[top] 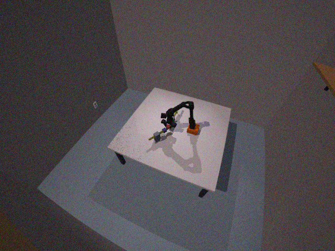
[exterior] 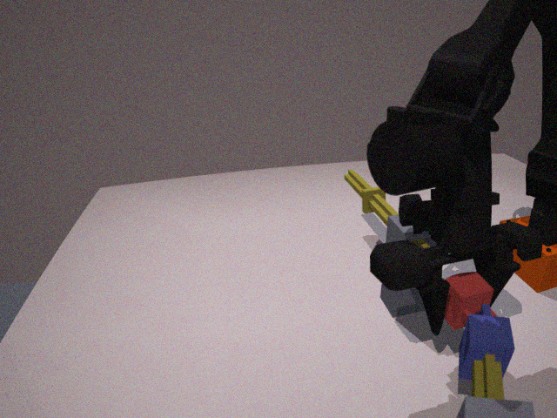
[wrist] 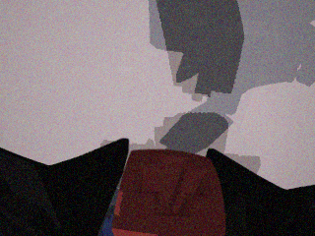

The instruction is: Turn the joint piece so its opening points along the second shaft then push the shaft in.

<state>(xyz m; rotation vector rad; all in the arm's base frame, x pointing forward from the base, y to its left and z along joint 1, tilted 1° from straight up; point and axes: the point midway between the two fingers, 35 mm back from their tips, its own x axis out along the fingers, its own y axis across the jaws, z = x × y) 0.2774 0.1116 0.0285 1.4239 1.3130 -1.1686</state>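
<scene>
Right now my gripper tip is 4 cm below the red joint piece and 1 cm to the right of it.
</scene>
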